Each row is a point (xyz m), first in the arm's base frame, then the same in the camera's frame.
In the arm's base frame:
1: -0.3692 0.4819 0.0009
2: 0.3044 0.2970 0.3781
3: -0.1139 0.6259 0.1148
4: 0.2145 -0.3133 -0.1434
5: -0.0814 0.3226 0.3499
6: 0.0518 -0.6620 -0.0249
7: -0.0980 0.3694 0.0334
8: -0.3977 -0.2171 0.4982
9: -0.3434 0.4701 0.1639
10: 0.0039 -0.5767 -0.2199
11: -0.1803 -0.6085 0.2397
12: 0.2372 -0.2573 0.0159
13: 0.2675 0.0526 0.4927
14: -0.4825 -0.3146 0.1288
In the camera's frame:
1: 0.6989 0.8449 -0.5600
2: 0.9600 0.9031 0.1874
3: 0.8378 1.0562 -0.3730
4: 1.1585 0.1470 -0.0163
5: 0.6837 0.8582 -0.0808
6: 0.9234 -0.1623 0.0893
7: 0.8755 0.7929 -0.3290
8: 0.2924 0.3578 0.0181
9: 0.6146 0.8926 -0.4258
10: 1.0183 -0.1558 -0.1070
11: 0.5833 -0.0594 0.1112
12: 1.0810 0.2560 0.0893
13: 0.8346 0.7087 0.3314
14: 0.4506 0.1302 -0.2582

